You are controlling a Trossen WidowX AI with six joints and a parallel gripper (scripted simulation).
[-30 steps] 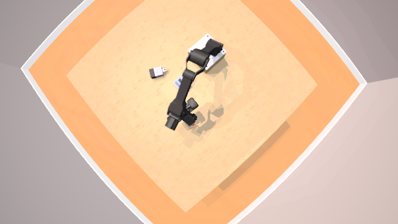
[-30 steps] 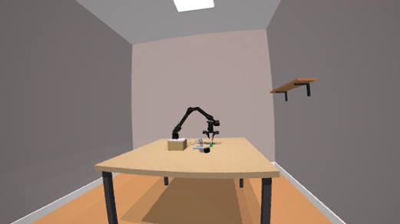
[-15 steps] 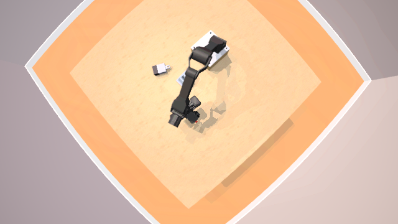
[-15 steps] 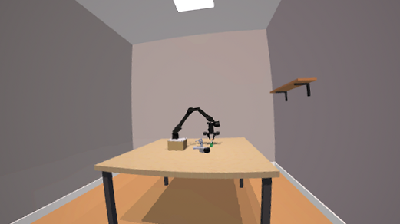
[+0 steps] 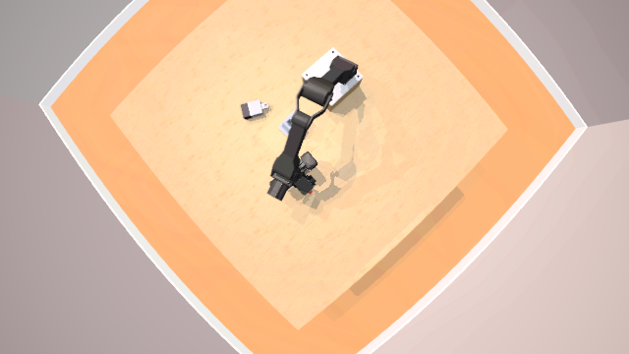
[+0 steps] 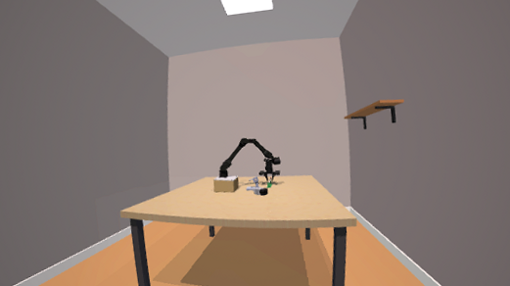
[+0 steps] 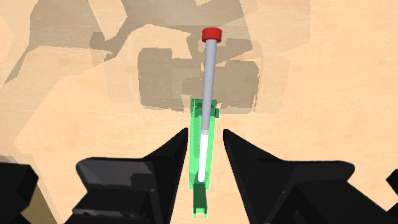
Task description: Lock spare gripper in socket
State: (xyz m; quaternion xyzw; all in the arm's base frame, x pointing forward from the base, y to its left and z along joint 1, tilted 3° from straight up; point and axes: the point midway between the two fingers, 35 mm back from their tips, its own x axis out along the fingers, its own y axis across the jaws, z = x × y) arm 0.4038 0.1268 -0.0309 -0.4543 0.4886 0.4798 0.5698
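My gripper tip is 4 cm to the left of the green pin holder, 1 cm past it and 1 cm above it. The rest, counted from my gripper tip: spare gripper: 31 cm to the right, 8 cm behind, 1 cm below; then socket: 15 cm to the right, 13 cm behind, 2 cm above.
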